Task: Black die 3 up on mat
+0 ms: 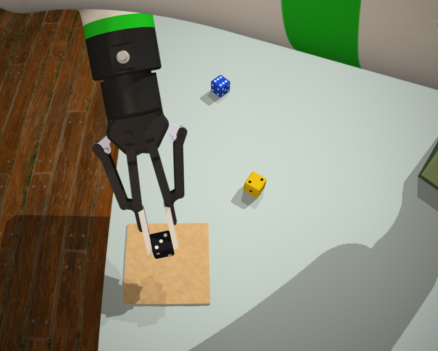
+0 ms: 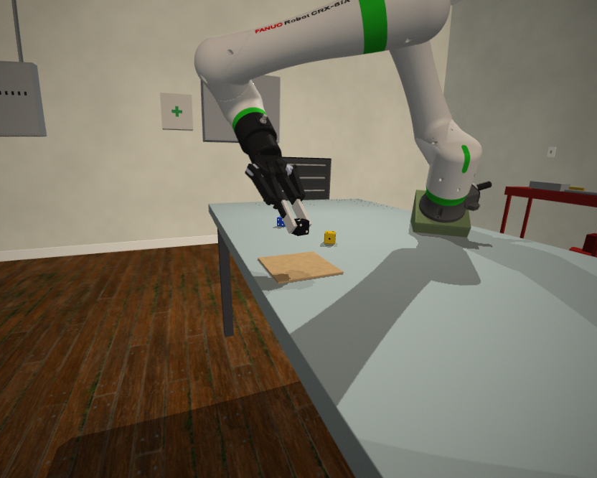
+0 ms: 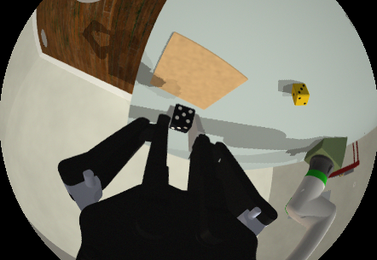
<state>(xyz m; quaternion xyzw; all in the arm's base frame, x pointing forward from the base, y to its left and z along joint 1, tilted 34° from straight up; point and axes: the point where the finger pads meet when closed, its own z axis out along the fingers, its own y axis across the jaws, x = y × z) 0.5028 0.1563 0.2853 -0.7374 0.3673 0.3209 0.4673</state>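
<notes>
My hand is 10 cm above the tan mat, 2 cm to the right of it and 1 cm past it. From my hand the other things lie so: black die (2 cm to the left, 2 cm below, 1 cm behind); yellow die (16 cm to the right, 12 cm behind, 9 cm below); blue die (37 cm to the right, 9 cm below).
</notes>
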